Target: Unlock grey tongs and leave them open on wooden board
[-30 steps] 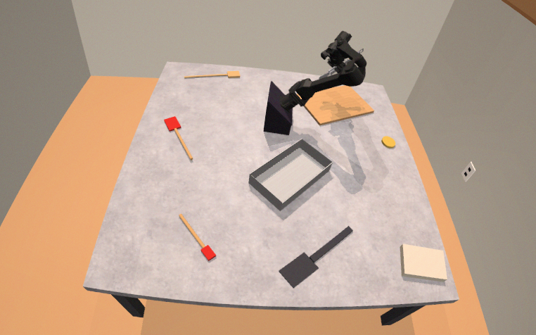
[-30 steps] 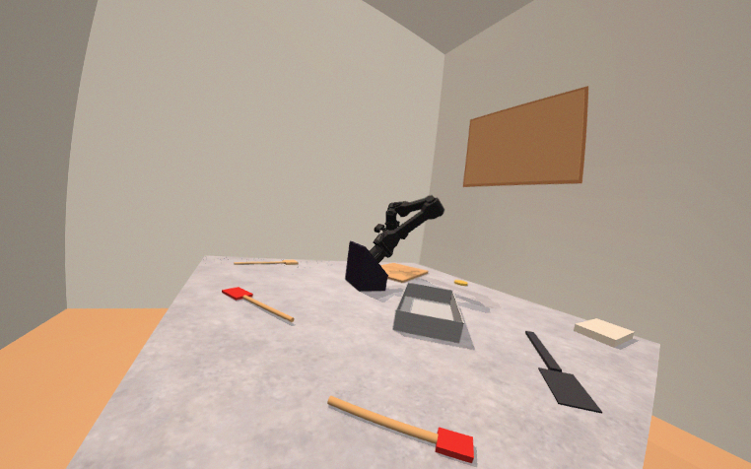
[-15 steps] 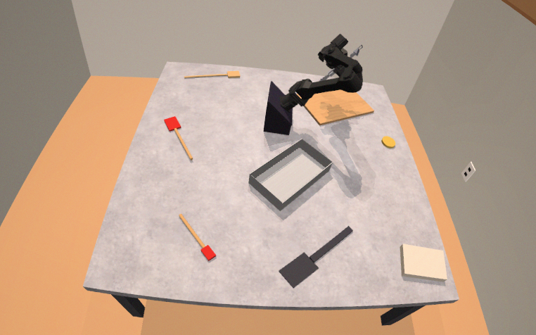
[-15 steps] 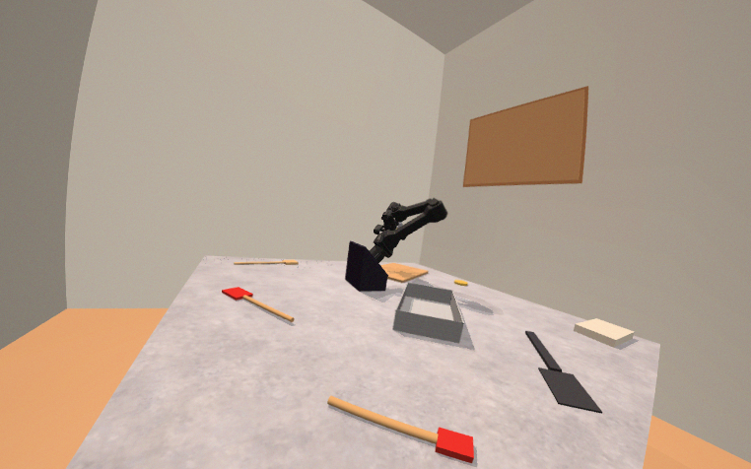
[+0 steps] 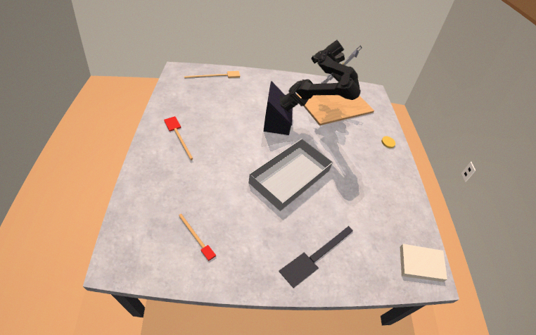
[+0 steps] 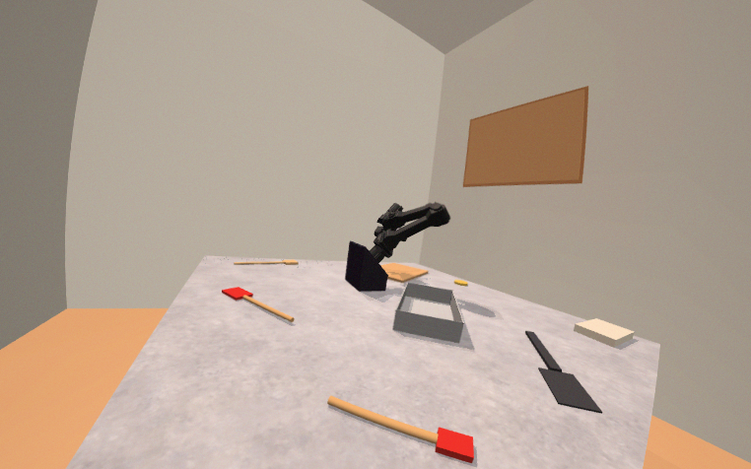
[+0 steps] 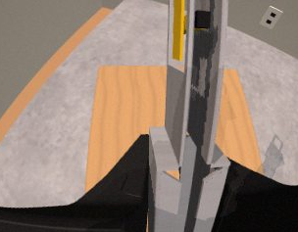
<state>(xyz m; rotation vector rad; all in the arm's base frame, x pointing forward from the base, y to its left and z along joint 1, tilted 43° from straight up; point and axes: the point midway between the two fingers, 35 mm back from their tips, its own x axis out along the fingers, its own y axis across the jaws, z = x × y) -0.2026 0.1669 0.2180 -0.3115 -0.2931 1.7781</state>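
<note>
My gripper tip is now 15 cm above the wooden board, 4 cm short of it and 1 cm to the right of it. From my gripper tip the other things lie so: black spatula (88 cm ahead, 23 cm to the right, 15 cm below); cream block (94 cm ahead, 18 cm to the left, 14 cm below); grey roasting tin (53 cm ahead, 28 cm to the right, 13 cm below).
</note>
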